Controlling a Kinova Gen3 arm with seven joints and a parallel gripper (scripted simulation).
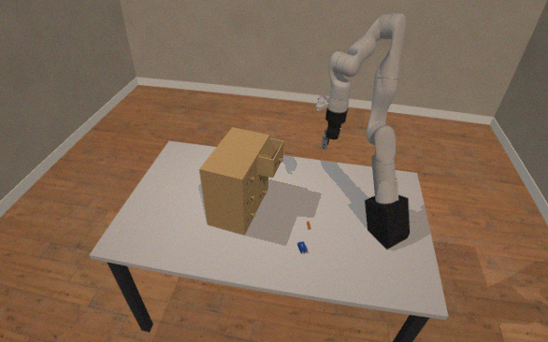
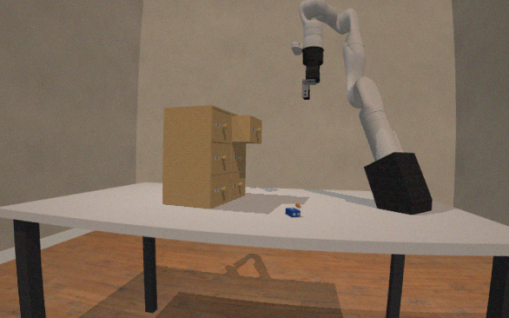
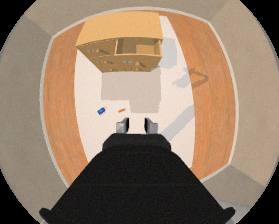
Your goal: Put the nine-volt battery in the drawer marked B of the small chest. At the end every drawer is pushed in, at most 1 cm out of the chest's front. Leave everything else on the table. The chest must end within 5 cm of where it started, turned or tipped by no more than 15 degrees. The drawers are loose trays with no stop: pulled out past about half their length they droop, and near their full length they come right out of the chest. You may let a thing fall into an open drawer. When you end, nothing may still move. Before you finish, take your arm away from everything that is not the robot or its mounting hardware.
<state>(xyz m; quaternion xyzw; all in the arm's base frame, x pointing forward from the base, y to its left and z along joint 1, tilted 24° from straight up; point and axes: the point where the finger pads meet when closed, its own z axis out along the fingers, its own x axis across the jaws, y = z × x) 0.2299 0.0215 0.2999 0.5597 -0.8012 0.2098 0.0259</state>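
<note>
Now: the blue nine-volt battery 390 mm below my hand, 220 mm to the left of it and 90 mm ahead of it. Round my hand: drawer marked B 250 mm ahead, 160 mm below, 100 mm to the right; then small orange object 400 mm below, 80 mm to the left, 40 mm ahead.
</note>
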